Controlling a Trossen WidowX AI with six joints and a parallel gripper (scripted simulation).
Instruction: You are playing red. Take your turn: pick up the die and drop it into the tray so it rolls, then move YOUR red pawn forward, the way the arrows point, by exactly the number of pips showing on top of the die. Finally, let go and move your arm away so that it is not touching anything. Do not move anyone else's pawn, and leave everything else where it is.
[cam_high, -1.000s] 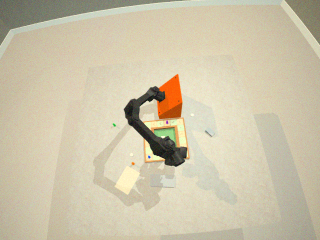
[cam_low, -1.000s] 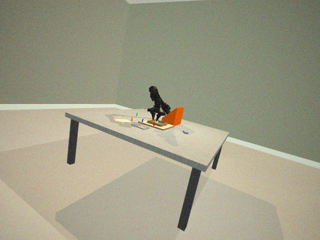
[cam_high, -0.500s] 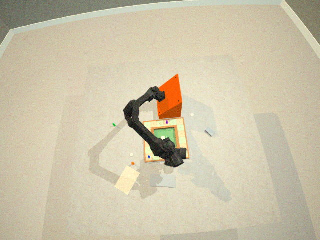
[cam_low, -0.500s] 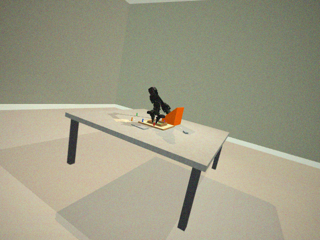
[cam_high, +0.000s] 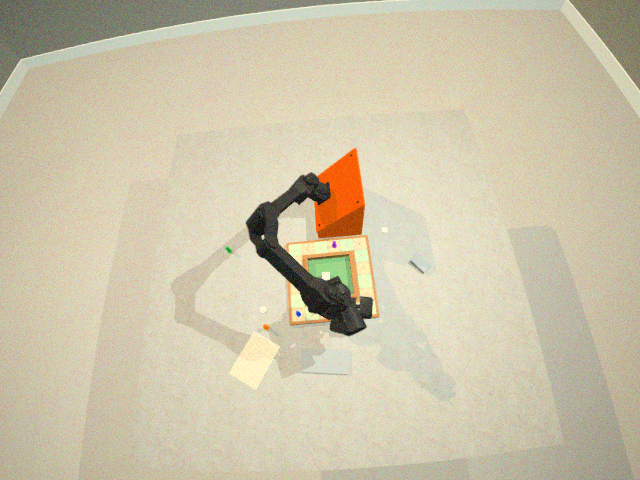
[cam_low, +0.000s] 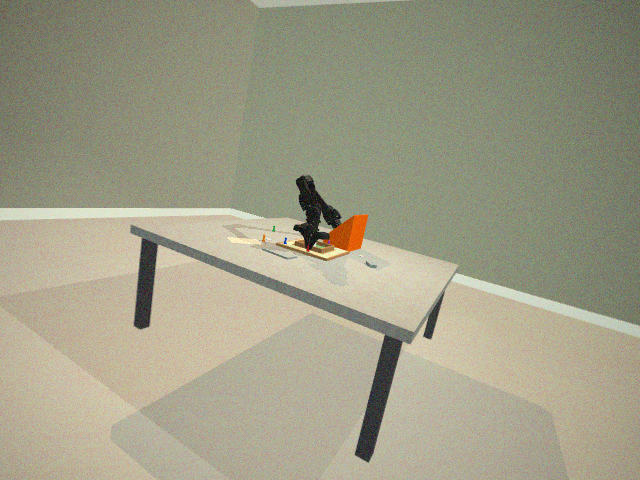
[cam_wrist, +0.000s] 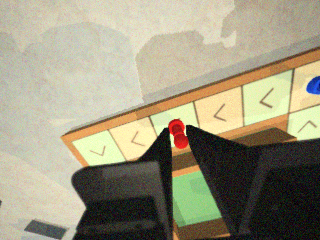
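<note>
Now: the green tray 120 mm behind my gripper tip, 20 mm to the right of it and 20 mm below it. From my gripper tip the other things lie so: red pawn (10 mm above); blue pawn (130 mm to the right, 10 mm above); white die (110 mm behind, 40 mm to the right).
</note>
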